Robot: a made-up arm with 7 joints. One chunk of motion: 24 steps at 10 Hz.
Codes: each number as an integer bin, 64 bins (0 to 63) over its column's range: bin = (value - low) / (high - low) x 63, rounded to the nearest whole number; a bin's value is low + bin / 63 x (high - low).
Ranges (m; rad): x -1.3..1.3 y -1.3..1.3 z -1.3..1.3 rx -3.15..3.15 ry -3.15..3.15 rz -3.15..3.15
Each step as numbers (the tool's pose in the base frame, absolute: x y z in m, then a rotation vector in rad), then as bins.
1 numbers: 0.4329 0.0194 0.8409 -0.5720 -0.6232 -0.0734
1 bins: 42 32 52 26 25 31
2 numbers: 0.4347 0.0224 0.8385 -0.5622 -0.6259 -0.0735
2 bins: 42 32 52 26 25 31
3 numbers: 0.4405 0.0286 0.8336 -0.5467 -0.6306 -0.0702
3 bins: 42 32 52 26 25 31
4 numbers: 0.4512 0.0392 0.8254 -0.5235 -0.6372 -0.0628
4 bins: 42 32 52 26 25 31
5 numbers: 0.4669 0.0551 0.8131 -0.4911 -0.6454 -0.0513
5 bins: 43 33 51 27 25 31
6 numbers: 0.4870 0.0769 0.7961 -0.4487 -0.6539 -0.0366
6 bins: 43 33 51 27 25 31
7 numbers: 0.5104 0.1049 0.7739 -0.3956 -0.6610 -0.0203
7 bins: 44 34 50 28 25 31
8 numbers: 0.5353 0.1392 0.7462 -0.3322 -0.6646 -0.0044
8 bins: 44 35 50 28 25 31
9 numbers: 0.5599 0.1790 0.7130 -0.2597 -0.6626 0.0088
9 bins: 45 36 49 29 25 32
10 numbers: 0.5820 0.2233 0.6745 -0.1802 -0.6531 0.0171
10 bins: 46 37 48 30 25 32
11 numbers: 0.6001 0.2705 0.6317 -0.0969 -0.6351 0.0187
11 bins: 46 38 47 31 25 32
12 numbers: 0.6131 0.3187 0.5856 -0.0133 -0.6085 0.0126
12 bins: 46 39 46 31 25 32
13 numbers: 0.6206 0.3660 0.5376 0.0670 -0.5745 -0.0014
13 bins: 47 40 45 32 26 31
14 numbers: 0.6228 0.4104 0.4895 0.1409 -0.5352 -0.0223
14 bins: 47 41 43 33 26 31
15 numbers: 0.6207 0.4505 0.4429 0.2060 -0.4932 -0.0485
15 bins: 47 42 42 34 27 31
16 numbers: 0.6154 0.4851 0.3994 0.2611 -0.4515 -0.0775
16 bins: 46 43 41 34 27 31
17 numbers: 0.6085 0.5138 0.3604 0.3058 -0.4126 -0.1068
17 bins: 46 44 40 35 27 30
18 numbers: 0.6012 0.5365 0.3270 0.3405 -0.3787 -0.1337
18 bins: 46 44 39 35 28 30
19 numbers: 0.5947 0.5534 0.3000 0.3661 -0.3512 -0.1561
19 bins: 46 45 39 35 28 30
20 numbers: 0.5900 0.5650 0.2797 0.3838 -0.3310 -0.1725
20 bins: 46 45 38 35 28 30
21 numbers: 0.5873 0.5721 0.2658 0.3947 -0.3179 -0.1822
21 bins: 46 45 38 35 28 30
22 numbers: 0.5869 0.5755 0.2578 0.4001 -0.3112 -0.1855
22 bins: 46 45 38 36 28 30
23 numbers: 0.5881 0.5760 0.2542 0.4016 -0.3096 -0.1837
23 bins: 46 45 38 36 28 30
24 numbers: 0.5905 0.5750 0.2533 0.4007 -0.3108 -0.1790
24 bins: 46 45 38 36 28 30
